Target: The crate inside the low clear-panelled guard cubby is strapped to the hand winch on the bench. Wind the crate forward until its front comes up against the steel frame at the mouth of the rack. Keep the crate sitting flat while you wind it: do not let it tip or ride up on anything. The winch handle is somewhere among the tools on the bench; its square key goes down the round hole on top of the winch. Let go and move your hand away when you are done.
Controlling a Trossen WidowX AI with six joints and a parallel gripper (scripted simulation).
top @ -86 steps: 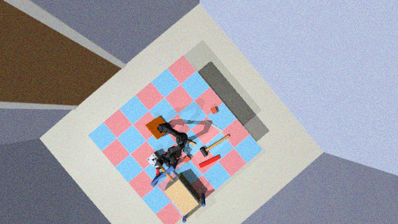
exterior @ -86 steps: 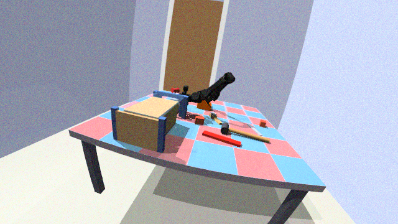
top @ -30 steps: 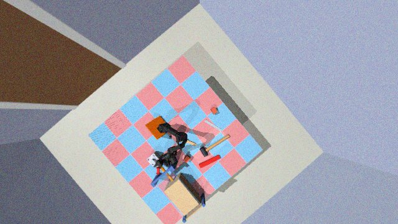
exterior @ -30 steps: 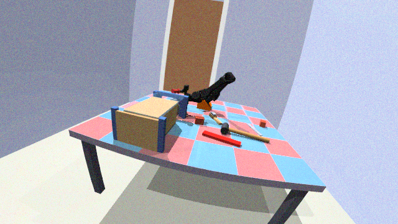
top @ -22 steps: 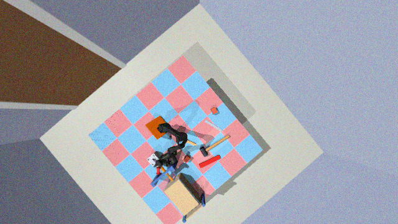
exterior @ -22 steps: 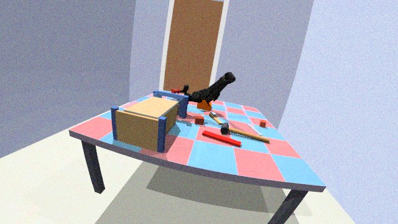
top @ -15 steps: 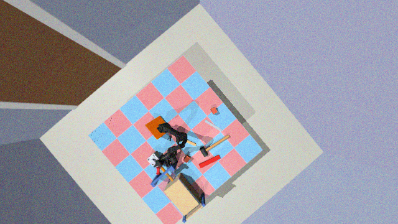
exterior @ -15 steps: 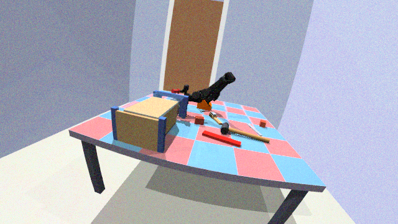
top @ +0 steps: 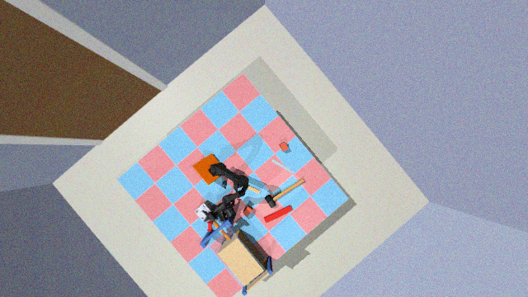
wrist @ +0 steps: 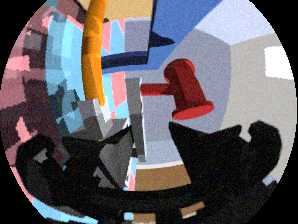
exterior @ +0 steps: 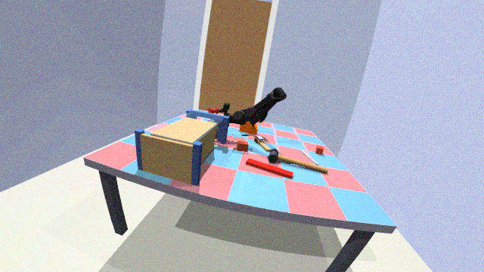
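Now: gripper tip 50 mm short of the dark red knob, 20 mm to the right of it and 20 mm below it. From my gripper tip the other things lie so: winch 100 mm below, 70 mm behind, 10 mm to the right; blue steel frame 110 mm ahead, 30 mm below, 10 mm to the left; cubby 350 mm ahead, 50 mm below, 10 mm to the left.
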